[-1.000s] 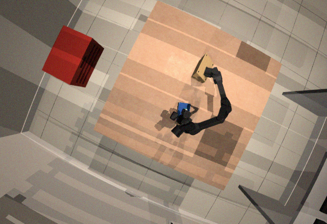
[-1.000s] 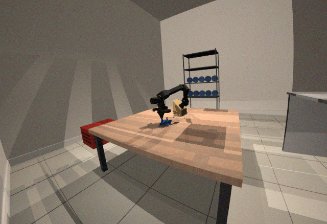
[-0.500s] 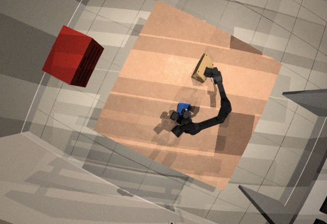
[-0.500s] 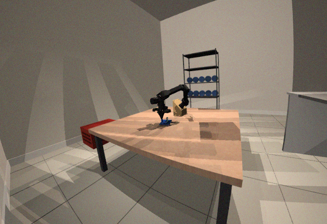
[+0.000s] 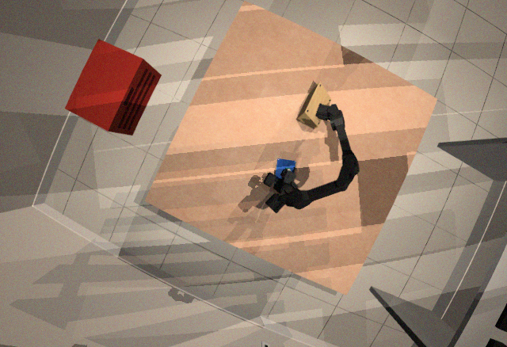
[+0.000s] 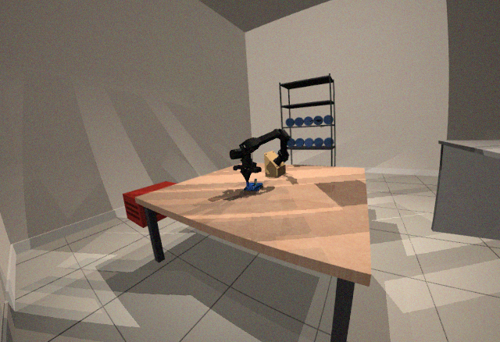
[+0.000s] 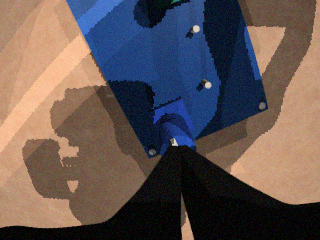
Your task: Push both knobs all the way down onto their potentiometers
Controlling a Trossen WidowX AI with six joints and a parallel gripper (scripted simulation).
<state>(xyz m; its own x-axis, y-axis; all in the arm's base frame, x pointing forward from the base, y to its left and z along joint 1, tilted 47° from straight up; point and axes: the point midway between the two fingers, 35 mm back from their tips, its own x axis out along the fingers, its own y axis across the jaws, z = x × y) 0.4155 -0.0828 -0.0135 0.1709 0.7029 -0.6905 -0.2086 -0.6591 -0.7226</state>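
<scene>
Right now the dark knob is 10 mm below my gripper tip. Also, from my gripper tip: grey knob (90 mm behind, 20 mm to the left, 20 mm below); then green potentiometer (90 mm behind, 30 mm below, 20 mm to the left).
</scene>
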